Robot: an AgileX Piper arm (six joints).
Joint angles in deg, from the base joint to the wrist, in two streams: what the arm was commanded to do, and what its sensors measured. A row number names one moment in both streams.
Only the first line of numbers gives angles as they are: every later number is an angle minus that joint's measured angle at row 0.
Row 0, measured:
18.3, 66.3, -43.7, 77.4, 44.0, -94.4
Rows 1 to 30, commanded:
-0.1, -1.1, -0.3, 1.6, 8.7, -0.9
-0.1, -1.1, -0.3, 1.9, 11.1, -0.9
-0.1, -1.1, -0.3, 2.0, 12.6, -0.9
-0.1, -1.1, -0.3, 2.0, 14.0, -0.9
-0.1, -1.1, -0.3, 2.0, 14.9, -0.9
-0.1, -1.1, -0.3, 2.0, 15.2, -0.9
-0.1, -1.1, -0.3, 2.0, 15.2, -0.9
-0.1, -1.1, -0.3, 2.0, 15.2, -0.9
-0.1, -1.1, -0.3, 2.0, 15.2, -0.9
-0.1, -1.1, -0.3, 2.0, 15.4, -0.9
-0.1, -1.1, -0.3, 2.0, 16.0, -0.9
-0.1, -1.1, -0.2, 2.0, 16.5, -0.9
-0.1, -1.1, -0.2, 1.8, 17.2, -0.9
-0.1, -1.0, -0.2, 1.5, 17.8, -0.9
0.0, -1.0, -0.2, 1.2, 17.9, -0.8
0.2, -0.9, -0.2, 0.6, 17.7, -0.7
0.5, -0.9, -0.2, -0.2, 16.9, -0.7
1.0, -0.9, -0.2, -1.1, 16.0, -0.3
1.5, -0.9, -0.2, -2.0, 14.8, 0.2
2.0, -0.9, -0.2, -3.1, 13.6, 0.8
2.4, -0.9, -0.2, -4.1, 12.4, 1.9
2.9, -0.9, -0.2, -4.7, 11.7, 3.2
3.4, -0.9, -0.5, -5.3, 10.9, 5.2
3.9, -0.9, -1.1, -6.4, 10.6, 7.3
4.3, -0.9, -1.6, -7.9, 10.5, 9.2
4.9, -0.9, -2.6, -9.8, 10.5, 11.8
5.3, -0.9, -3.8, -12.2, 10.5, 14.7
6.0, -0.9, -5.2, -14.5, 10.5, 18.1
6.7, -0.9, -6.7, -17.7, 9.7, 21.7
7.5, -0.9, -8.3, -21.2, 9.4, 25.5
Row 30, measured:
5.2, -0.5, -3.2, -12.1, 10.3, 13.4
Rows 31 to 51, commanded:
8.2, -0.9, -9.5, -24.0, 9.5, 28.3
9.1, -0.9, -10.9, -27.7, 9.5, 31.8
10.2, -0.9, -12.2, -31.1, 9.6, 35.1
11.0, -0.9, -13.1, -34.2, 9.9, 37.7
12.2, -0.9, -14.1, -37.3, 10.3, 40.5
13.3, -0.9, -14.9, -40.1, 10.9, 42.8
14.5, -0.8, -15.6, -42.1, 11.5, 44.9
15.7, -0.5, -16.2, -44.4, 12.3, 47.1
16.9, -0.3, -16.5, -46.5, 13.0, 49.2
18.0, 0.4, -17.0, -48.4, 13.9, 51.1
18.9, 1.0, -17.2, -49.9, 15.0, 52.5
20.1, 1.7, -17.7, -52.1, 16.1, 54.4
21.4, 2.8, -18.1, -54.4, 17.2, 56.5
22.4, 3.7, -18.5, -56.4, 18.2, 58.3
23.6, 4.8, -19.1, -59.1, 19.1, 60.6
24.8, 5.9, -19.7, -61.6, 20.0, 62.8
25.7, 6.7, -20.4, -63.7, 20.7, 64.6
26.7, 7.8, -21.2, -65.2, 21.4, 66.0
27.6, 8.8, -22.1, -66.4, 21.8, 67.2
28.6, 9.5, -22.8, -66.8, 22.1, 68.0
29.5, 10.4, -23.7, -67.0, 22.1, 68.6
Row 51, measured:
26.3, 7.8, -20.4, -63.4, 21.4, 64.0
